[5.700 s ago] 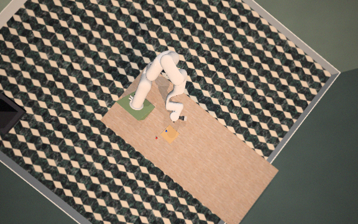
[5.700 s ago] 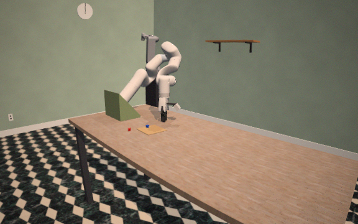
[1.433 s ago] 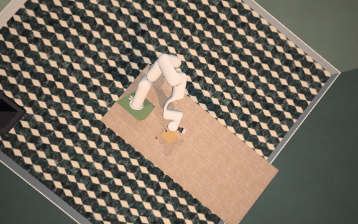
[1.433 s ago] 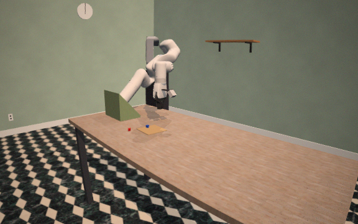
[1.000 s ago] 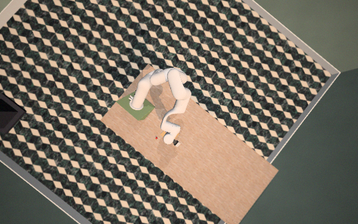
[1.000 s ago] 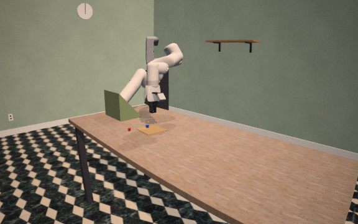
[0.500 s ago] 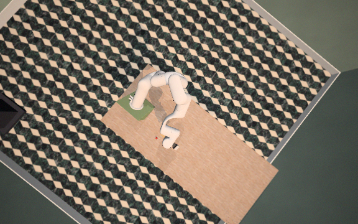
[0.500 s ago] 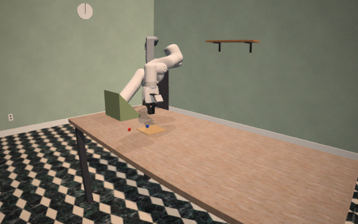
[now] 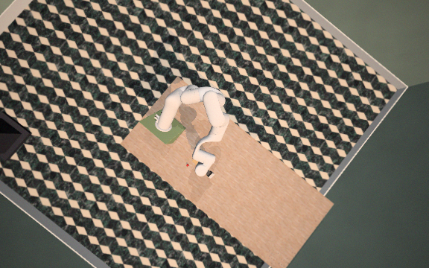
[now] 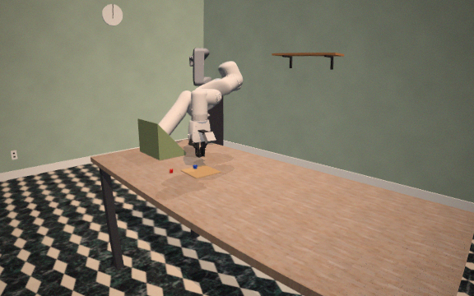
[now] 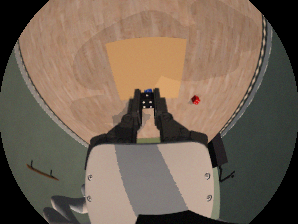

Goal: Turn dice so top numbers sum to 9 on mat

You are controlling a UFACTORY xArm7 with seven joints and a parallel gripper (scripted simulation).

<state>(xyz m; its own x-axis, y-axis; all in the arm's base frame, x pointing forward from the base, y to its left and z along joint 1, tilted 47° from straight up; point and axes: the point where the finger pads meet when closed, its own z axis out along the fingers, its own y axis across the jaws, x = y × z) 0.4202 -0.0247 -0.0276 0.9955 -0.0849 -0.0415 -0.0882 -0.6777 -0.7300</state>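
My gripper is now 90 mm above the tan mat. Round my hand: black die (10 mm below); blue die (80 mm below, 50 mm behind); red die (110 mm to the right, 90 mm below, 80 mm behind).
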